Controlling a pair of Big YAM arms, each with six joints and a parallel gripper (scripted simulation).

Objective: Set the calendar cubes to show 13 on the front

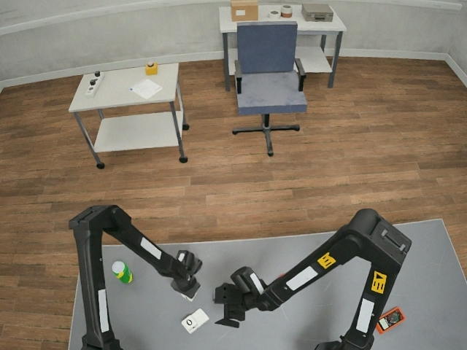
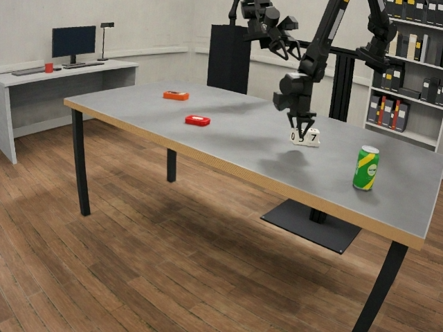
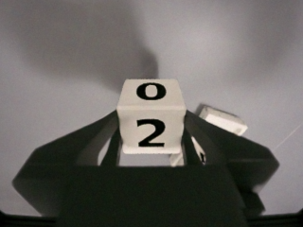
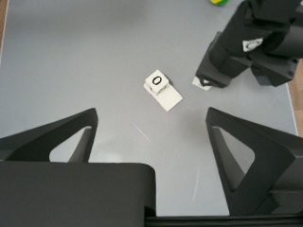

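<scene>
Right now my left hand is 110 mm past the white calendar tray, 60 mm above it and 20 mm to the left of it. The rest, counted from my left hand: red box 430 mm to the right, 50 mm below, 40 mm ahead.
</scene>
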